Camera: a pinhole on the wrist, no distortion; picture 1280 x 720 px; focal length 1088.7 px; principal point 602.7 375.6 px. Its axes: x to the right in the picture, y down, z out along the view. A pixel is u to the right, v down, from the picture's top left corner.
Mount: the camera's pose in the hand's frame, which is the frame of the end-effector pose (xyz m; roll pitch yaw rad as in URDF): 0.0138 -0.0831 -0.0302 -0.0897 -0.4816 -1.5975
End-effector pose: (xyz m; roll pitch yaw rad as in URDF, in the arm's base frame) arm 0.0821 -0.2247 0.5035 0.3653 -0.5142 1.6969
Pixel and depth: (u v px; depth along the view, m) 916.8 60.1 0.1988
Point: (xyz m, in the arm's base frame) 0.1926 -0.3071 0.6228
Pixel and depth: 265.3 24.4 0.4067
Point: 0.0031 -0.4679 0.7660
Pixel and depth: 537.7 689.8 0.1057
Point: 0.1280 -0.1918 0.5679
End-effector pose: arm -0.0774 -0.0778 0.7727 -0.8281 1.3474 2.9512
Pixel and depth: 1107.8 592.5 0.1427
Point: -0.2323 -0.0872 0.7504
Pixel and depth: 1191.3 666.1 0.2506
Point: -0.3488 -0.1480 0.7250
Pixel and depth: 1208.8 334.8 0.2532
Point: -0.3400 -0.1590 0.8003
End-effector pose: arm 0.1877 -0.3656 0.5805 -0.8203 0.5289 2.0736
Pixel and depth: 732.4 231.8 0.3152
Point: -0.0436 -0.3968 0.7173
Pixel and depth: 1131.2 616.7 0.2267
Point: 0.0113 -0.2608 0.7162
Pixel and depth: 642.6 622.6 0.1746
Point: 0.0632 -0.3109 0.6248
